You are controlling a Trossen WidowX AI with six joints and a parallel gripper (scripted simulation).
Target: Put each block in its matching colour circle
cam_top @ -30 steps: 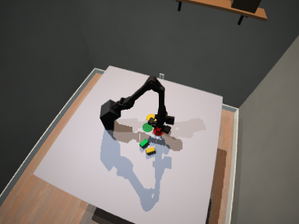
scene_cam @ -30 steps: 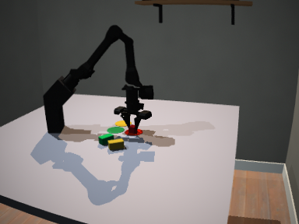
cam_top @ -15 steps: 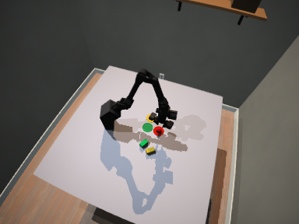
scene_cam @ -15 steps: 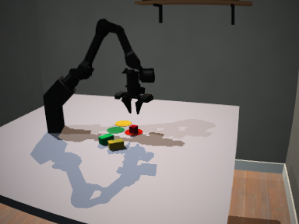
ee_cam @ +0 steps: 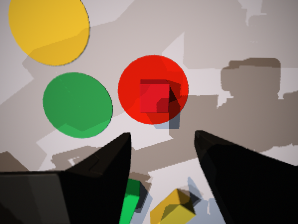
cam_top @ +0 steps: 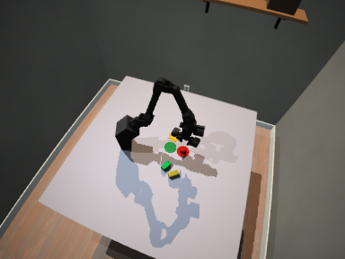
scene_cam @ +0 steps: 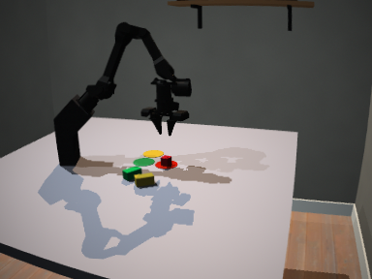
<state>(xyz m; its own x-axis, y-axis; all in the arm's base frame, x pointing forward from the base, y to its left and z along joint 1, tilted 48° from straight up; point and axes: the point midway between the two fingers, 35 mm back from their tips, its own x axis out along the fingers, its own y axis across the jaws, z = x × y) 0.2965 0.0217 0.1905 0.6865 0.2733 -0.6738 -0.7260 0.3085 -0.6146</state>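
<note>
The green block is 60 mm behind my hand, 160 mm to the right of it and 140 mm below it. Round my hand: red block 140 mm below; green circle 100 mm behind, 10 mm to the right, 160 mm below; red circle 160 mm below.
</note>
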